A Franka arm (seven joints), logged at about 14 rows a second.
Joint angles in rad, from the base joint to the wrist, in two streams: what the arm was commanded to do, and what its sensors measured. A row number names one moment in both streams.
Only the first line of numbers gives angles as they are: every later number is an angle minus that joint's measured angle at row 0.
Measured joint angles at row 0:
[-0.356, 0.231, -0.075, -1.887, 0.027, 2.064, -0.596]
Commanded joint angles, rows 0 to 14:
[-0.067, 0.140, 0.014, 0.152, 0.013, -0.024, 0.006]
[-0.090, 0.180, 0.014, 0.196, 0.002, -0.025, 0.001]
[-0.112, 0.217, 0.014, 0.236, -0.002, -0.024, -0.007]
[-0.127, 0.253, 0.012, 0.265, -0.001, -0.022, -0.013]
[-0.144, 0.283, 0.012, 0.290, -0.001, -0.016, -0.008]
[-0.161, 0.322, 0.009, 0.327, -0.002, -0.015, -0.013]
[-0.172, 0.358, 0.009, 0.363, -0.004, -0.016, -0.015]
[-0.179, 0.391, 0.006, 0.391, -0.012, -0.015, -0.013]
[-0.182, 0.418, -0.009, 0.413, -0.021, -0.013, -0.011]
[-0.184, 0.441, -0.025, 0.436, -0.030, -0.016, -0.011]
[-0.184, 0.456, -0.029, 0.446, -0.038, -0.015, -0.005]
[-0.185, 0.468, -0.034, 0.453, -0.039, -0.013, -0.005]
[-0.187, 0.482, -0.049, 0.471, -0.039, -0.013, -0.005]
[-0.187, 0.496, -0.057, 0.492, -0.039, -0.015, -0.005]
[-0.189, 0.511, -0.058, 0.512, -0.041, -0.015, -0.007]
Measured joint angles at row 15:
[-0.179, 0.471, -0.057, 0.437, -0.026, 0.002, -0.006]
